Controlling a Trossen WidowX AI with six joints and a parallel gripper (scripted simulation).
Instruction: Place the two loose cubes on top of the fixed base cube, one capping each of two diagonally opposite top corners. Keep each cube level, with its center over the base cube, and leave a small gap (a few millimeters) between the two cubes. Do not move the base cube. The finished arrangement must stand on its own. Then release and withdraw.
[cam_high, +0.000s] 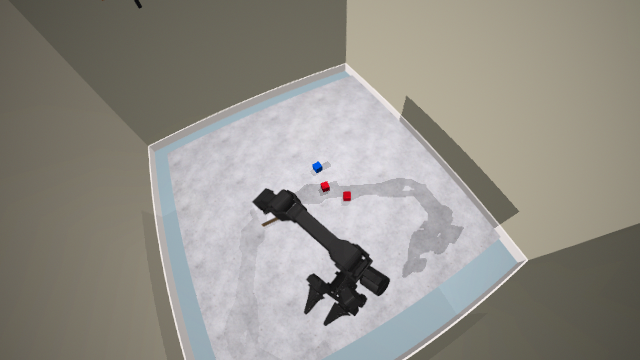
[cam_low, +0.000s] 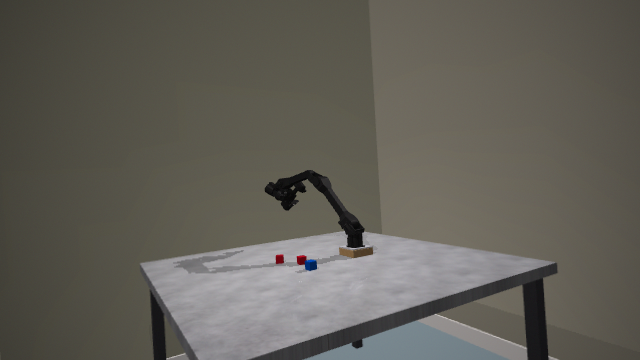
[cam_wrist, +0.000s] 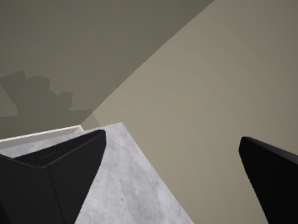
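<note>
Right now the blue cube is 29 cm ahead of my gripper tip, 60 cm to the left of it and 25 cm below it.
</note>
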